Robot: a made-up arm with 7 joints.
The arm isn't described. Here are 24 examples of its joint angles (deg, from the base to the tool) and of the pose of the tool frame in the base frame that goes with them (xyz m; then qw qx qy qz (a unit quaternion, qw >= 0)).
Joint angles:
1: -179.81 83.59 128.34 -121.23 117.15 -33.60 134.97
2: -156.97 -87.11 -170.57 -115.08 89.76 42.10 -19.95
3: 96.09 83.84 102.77 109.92 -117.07 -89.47 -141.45
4: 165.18 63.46 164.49 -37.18 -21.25 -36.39 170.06
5: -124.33 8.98 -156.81 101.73 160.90 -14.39 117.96
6: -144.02 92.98 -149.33 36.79 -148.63 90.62 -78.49
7: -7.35 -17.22 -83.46 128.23 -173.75 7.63 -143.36
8: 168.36 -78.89 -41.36 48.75 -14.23 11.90 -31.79
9: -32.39 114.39 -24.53 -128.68 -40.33 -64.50 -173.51
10: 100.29 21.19 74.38 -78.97 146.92 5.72 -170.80
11: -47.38 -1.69 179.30 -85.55 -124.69 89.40 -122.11
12: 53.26 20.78 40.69 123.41 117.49 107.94 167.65
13: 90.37 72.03 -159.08 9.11 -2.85 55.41 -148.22
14: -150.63 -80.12 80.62 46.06 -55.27 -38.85 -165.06
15: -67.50 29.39 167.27 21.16 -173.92 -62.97 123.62
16: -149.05 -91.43 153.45 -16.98 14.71 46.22 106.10
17: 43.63 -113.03 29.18 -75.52 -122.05 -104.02 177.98
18: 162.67 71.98 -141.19 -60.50 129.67 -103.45 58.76
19: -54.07 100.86 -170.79 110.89 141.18 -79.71 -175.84
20: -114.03 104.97 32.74 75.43 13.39 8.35 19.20
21: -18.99 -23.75 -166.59 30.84 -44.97 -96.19 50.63
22: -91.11 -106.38 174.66 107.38 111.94 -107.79 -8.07
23: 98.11 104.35 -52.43 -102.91 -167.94 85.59 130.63
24: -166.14 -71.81 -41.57 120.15 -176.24 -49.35 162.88
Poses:
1: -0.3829 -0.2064 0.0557 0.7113 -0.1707 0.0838 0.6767
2: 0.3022 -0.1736 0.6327 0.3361 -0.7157 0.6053 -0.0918
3: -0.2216 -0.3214 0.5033 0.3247 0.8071 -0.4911 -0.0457
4: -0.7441 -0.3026 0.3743 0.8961 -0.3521 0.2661 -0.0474
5: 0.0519 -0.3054 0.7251 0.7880 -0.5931 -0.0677 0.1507
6: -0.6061 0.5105 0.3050 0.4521 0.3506 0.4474 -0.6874
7: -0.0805 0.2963 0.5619 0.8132 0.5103 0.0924 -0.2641
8: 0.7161 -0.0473 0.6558 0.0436 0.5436 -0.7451 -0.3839
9: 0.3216 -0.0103 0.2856 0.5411 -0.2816 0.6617 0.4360
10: 0.3334 -0.1561 0.8599 0.5902 0.3236 -0.7097 -0.2081
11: 0.2584 0.0881 0.7299 0.5502 -0.4665 -0.0122 0.6925
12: -0.0712 -0.3299 0.6873 0.3598 -0.4653 0.7961 -0.1423
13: 0.0451 -0.7317 0.6861 0.0967 0.4288 -0.8889 -0.1292
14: 0.8245 -0.1744 0.3636 0.3195 0.5164 -0.2763 -0.7449
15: 0.1050 0.1331 1.0547 0.4487 -0.7913 0.4016 0.1059
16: 0.7468 -0.4676 0.2365 0.4598 0.2463 -0.4234 -0.7407
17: -0.3986 0.3131 -0.1819 0.1848 -0.6030 -0.1104 -0.7681
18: -0.7020 -0.0273 0.4561 0.1506 0.6542 0.7411 -0.0101
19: 0.2563 0.2394 0.4364 0.4868 -0.5889 0.4728 0.4389
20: 0.0194 0.5463 -0.1856 0.9270 0.1381 -0.2678 -0.2232
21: -0.3214 -0.0012 0.9787 0.1297 -0.2232 -0.8572 0.4456
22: 0.1650 -0.3395 0.0094 0.1439 -0.7902 -0.3743 0.4635
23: -0.2206 -0.3107 0.3432 0.4852 0.4446 -0.6782 0.3270
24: 0.1339 -0.1654 0.5324 0.7488 0.1938 0.6244 0.1088
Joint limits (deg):
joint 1: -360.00..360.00
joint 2: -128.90..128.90
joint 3: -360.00..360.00
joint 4: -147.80..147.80
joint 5: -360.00..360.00
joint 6: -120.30..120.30
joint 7: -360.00..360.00
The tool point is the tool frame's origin. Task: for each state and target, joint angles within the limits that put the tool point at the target. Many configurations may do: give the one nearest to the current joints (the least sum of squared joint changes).
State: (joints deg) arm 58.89 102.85 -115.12 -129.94 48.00 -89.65 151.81
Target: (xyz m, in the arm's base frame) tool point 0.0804 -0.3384 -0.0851
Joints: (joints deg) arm 31.58 122.41 -149.25 -94.29 51.62 -78.85 151.81
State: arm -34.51 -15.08 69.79 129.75 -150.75 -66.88 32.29
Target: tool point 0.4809 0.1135 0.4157
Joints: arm -47.86 40.16 40.75 98.51 -154.21 -42.73 32.29
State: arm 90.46 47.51 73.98 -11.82 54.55 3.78 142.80
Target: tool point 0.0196 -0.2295 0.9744
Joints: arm 116.62 44.70 28.03 -74.92 62.18 14.45 142.80
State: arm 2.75 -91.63 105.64 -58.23 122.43 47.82 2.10
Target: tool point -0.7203 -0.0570 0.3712
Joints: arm -30.86 -82.68 110.88 -55.81 122.97 50.12 2.10
